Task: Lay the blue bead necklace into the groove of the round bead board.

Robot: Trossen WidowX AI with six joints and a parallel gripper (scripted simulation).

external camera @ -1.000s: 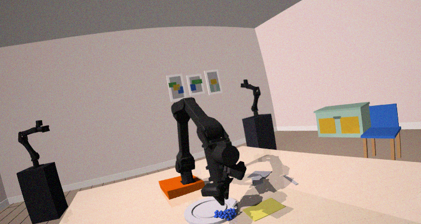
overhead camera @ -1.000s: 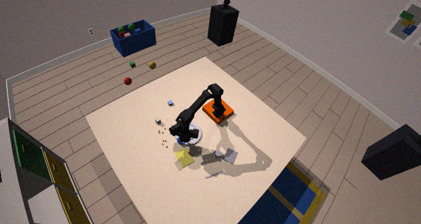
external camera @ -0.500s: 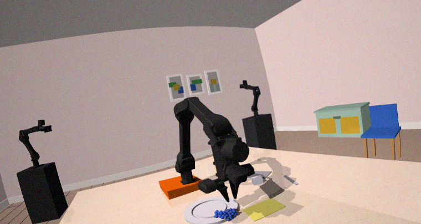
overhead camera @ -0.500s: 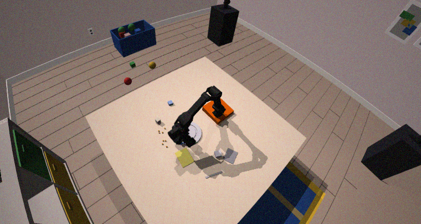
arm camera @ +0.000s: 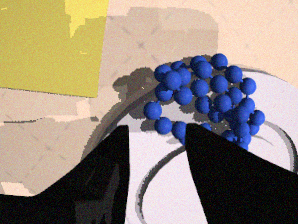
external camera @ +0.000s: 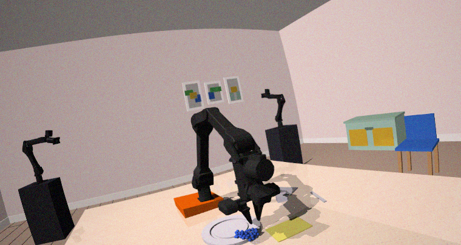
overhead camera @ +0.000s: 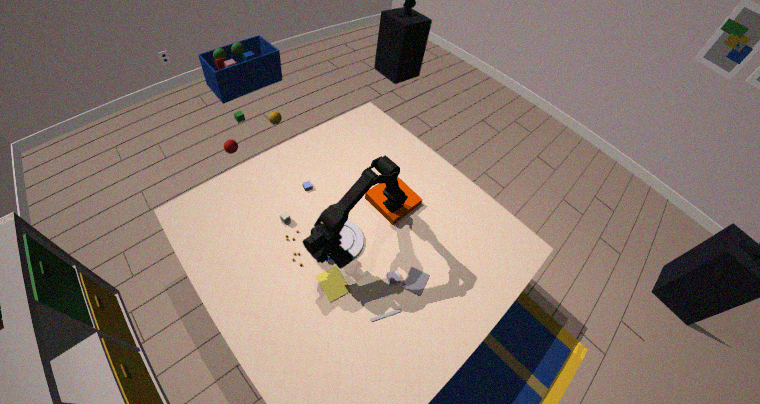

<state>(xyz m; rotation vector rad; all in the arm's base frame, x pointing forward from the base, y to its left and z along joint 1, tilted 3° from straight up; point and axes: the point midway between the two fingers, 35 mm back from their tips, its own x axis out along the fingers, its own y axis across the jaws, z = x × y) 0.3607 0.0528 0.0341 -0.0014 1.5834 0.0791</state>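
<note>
My gripper tip is 80 mm past the round bead board, 60 mm to the left of it and 40 mm above it. Round my gripper tip: yellow sheet 90 mm to the left, 50 mm ahead, 40 mm below; small grey block 200 mm to the left, 150 mm behind, 30 mm below; pale cube 270 mm to the right, 60 mm ahead, 30 mm below.
</note>
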